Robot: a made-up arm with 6 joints. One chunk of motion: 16 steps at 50 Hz.
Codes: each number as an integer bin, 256 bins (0 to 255) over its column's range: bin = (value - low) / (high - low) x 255, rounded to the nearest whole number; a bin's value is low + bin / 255 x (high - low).
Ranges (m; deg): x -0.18..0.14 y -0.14..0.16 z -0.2..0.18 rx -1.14..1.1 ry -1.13..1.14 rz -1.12..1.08
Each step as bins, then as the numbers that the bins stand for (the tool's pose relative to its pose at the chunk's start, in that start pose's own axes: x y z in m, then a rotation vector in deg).
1 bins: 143 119 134 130 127 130
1 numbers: -0.0005 0.0000 -0.0003 0.00 0.00 0.00
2 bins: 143 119 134 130 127 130
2 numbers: -0.0005 0.0000 -0.0003 0.00 0.00 0.00
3 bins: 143 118 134 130 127 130
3 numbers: -0.0005 -0.0012 -0.0003 0.00 0.00 0.00
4 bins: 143 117 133 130 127 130
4 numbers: -0.0005 -0.0024 -0.0018 0.00 0.00 0.00
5 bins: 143 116 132 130 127 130
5 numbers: -0.0005 -0.0035 -0.0033 0.00 0.00 0.00
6 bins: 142 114 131 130 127 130
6 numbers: -0.0018 -0.0059 -0.0048 0.00 0.00 0.00
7 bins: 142 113 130 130 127 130
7 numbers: -0.0018 -0.0071 -0.0063 0.00 0.00 0.00
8 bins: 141 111 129 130 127 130
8 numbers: -0.0031 -0.0094 -0.0078 0.00 0.00 0.00
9 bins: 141 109 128 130 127 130
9 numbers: -0.0031 -0.0118 -0.0093 0.00 0.00 0.00
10 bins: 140 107 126 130 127 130
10 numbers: -0.0043 -0.0141 -0.0122 0.00 0.00 0.00
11 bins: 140 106 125 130 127 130
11 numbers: -0.0043 -0.0153 -0.0137 0.00 0.00 0.00
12 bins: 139 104 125 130 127 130
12 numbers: -0.0056 -0.0176 -0.0137 0.00 0.00 0.00
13 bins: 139 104 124 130 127 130
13 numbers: -0.0056 -0.0176 -0.0152 0.00 0.00 0.00
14 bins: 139 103 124 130 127 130
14 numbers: -0.0056 -0.0188 -0.0152 0.00 0.00 0.00
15 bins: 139 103 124 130 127 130
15 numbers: -0.0056 -0.0188 -0.0152 0.00 0.00 0.00
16 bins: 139 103 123 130 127 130
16 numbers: -0.0056 -0.0188 -0.0167 0.00 0.00 0.00
